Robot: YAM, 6 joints.
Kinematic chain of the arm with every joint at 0, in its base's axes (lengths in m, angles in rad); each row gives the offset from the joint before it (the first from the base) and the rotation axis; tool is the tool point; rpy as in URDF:
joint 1: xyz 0 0 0.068 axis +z
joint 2: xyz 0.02 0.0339 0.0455 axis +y
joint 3: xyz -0.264 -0.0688 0 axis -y
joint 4: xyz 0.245 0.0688 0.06 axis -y
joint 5: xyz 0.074 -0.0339 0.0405 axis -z
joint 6: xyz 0.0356 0 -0.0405 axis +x
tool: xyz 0 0 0 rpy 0 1.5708 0
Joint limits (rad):
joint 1: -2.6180..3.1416
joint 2: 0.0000..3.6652
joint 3: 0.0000..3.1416
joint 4: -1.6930..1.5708
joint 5: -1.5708..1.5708
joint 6: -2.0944..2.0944
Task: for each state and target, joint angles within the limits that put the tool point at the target. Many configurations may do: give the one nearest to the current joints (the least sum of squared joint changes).
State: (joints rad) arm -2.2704 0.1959 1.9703 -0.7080 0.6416 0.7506
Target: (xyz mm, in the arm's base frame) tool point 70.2 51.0 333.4
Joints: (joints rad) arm -2.6180 0.0000 1.1204 -1.3700 0.2576 0.7506
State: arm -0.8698 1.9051 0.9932 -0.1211 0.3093 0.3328
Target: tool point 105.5 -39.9 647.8
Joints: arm -0.3211 1.1239 1.8706 0.1555 0.1285 0.3328
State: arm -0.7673 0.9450 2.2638 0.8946 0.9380 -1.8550
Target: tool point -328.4 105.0 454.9
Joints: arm -0.4048 0.1767 1.6167 1.1728 1.1739 -1.8550
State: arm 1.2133 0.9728 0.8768 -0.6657 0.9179 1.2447
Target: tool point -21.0 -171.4 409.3
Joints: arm 1.2683 0.0000 1.3555 -0.8582 1.0578 1.2447
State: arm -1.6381 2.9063 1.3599 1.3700 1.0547 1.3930
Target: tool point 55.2 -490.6 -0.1
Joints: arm -1.3972 2.7910 1.5346 1.3667 1.0223 1.3930
